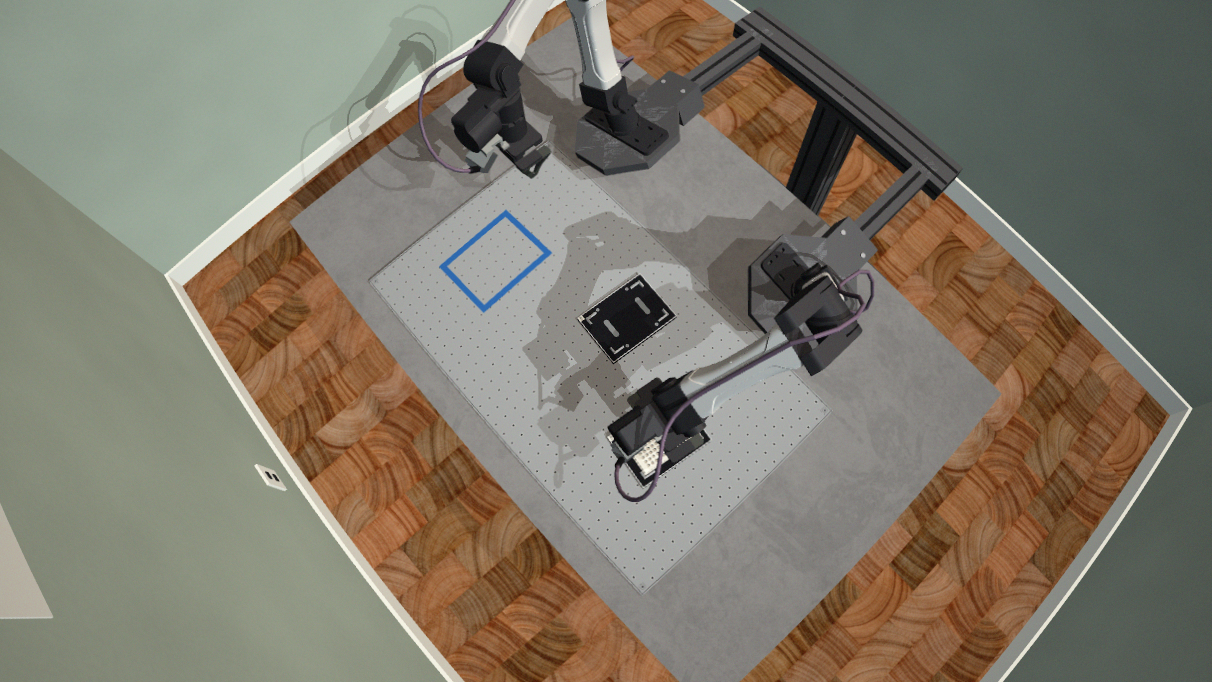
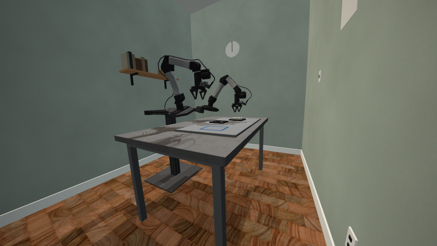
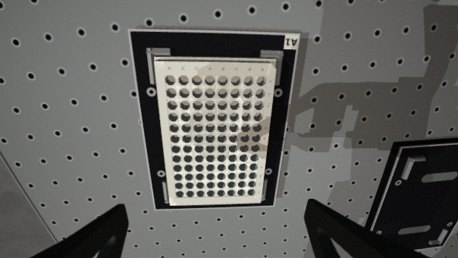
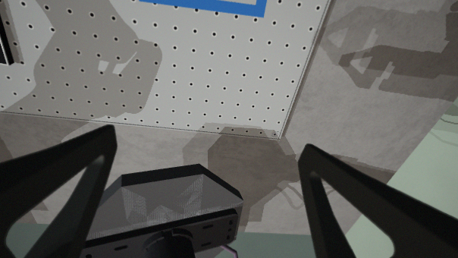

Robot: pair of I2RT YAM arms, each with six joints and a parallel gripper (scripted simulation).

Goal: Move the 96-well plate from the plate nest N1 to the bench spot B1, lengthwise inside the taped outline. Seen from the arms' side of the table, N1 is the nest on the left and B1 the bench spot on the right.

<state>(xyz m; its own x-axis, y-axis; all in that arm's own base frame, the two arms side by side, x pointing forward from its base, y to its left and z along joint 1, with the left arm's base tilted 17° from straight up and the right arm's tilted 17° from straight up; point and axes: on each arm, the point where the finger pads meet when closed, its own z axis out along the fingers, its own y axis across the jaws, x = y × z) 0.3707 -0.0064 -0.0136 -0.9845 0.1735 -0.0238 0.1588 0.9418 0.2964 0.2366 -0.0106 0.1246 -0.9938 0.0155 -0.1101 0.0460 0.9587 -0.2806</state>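
Now: the cream 96-well plate 8 cm below my left hand. The rest, counted from my left hand: A1 label: 29 cm to the right, 9 cm below, 5 cm behind.
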